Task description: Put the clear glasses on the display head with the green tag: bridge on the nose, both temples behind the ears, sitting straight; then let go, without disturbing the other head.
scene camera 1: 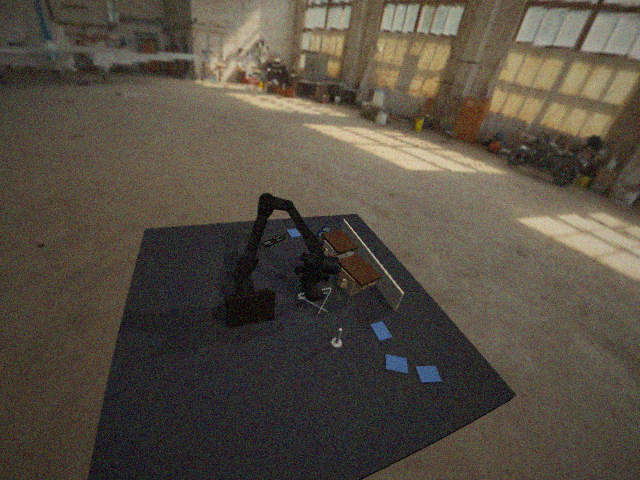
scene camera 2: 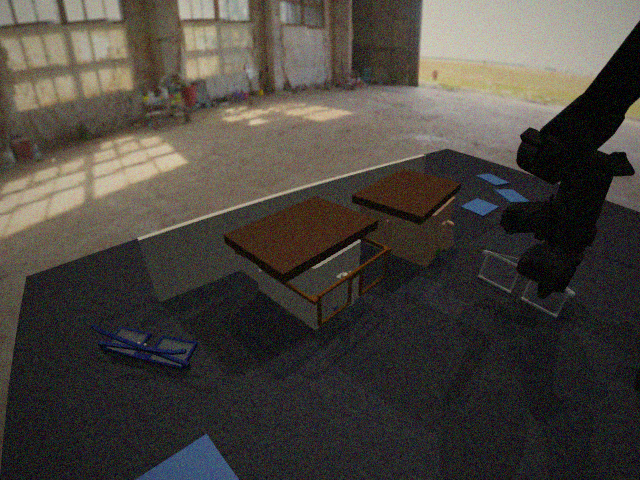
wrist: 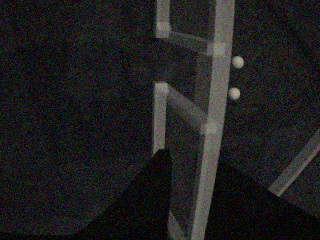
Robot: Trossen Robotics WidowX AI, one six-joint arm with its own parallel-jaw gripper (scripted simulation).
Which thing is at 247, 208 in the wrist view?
The gripper.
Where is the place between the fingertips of the gripper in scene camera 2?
542, 295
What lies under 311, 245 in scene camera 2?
A display head.
